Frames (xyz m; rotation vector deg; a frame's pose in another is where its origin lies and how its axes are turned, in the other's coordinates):
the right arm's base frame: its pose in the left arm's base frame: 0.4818 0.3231 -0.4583 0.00 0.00 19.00
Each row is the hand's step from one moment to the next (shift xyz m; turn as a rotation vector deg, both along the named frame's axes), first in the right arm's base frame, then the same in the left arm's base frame.
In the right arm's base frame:
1: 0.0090 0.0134 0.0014 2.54 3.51 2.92
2: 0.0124 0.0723 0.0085 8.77 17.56 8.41
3: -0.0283 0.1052 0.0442 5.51 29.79 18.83
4: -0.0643 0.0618 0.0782 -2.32 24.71 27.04
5: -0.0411 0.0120 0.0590 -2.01 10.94 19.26
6: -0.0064 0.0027 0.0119 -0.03 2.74 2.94
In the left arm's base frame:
1: 0.0041 0.0156 0.0014 1.26 4.15 2.92
2: -0.0118 0.0724 0.0085 2.58 19.46 8.41
3: -0.0610 0.0903 0.0442 -4.49 29.96 18.83
4: -0.0809 0.0375 0.0782 -10.24 22.61 27.04
5: -0.0428 -0.0020 0.0590 -5.46 9.69 19.26
6: -0.0069 0.0005 0.0119 -0.92 2.58 2.94

